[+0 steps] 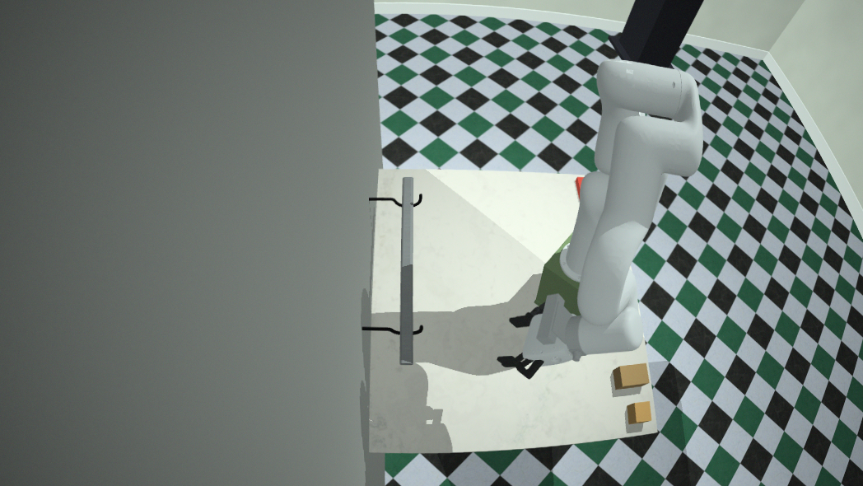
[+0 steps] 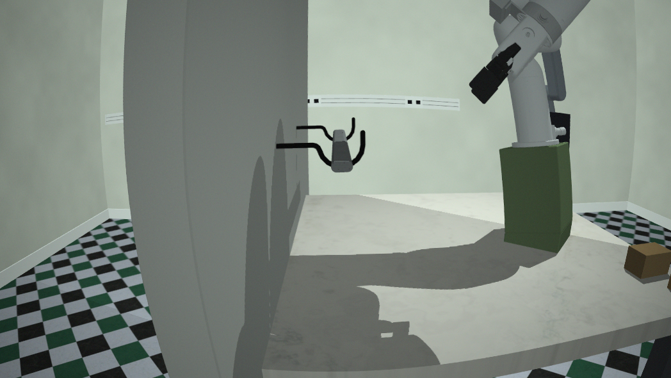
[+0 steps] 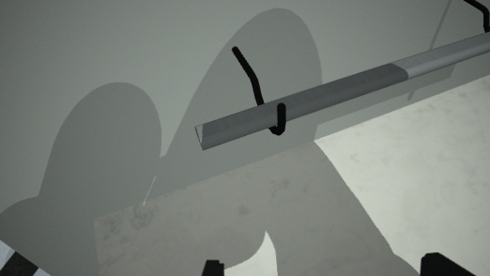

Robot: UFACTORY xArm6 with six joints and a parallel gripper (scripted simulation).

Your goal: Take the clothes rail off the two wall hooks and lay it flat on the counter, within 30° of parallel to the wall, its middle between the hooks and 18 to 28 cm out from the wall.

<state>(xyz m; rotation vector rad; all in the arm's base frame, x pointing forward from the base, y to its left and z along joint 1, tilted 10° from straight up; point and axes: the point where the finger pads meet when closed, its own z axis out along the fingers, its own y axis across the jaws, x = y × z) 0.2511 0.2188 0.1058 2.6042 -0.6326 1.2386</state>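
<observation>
My hand is 18 cm short of the grey clothes rail, 26 cm to the left of it and 12 cm above it. The rest, counted from my hand: grey wall (31 cm ahead, 28 cm to the right, 10 cm above); then red object (50 cm behind, 55 cm to the right, 31 cm below); then blue object (50 cm behind, 44 cm to the right, 30 cm below).
</observation>
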